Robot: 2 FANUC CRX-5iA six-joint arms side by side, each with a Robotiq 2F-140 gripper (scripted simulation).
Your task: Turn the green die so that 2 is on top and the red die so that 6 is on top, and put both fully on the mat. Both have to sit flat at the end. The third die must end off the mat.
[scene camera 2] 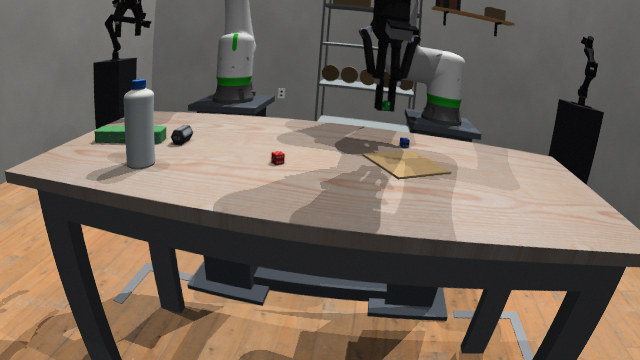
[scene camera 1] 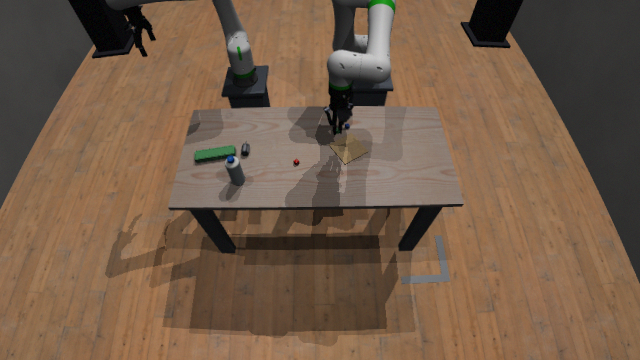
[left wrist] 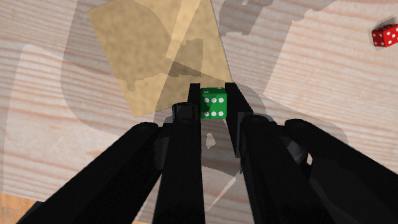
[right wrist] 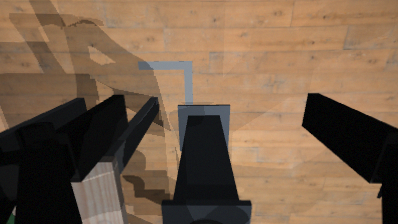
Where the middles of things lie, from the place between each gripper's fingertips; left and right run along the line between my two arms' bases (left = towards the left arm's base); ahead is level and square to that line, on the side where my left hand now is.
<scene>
I see my left gripper 140 mm above the tan mat (scene camera 2: pixel 405 164), 60 mm to the right of it and 20 mm short of it. The rest, counted from my left hand: bottle (scene camera 2: pixel 139 102): 470 mm to the right, 170 mm ahead, 60 mm below; green die (left wrist: pixel 213 101): 20 mm below.
Now: the bottle 72 cm ahead of my right hand, 52 cm to the left of it and 19 cm below it. The rest, counted from my right hand: green die: 99 cm to the left, 55 cm ahead, 16 cm below; tan mat: 105 cm to the left, 57 cm ahead, 27 cm below.
</scene>
